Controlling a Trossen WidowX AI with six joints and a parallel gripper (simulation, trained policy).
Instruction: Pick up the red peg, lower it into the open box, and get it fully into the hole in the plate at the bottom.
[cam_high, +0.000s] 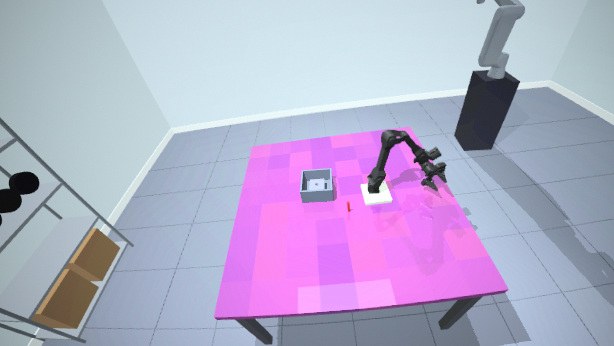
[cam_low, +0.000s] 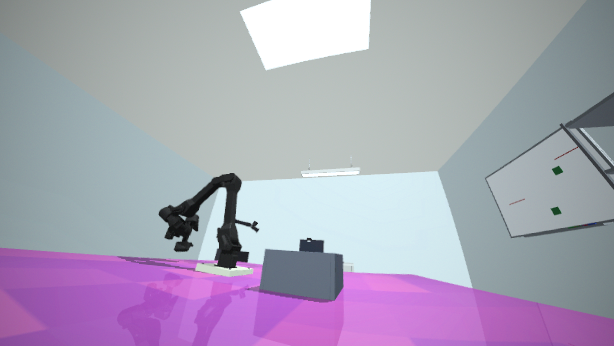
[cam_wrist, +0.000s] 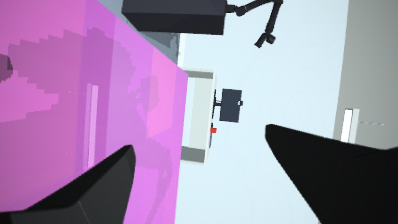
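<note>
Right now the red peg is 51 cm ahead of my gripper tip, 8 cm below it and 5 cm to the left of it. From my gripper tip the other things lie so: grey box (69 cm ahead, 12 cm to the right, 9 cm below); then plate (69 cm ahead, 12 cm to the right, 7 cm below).
</note>
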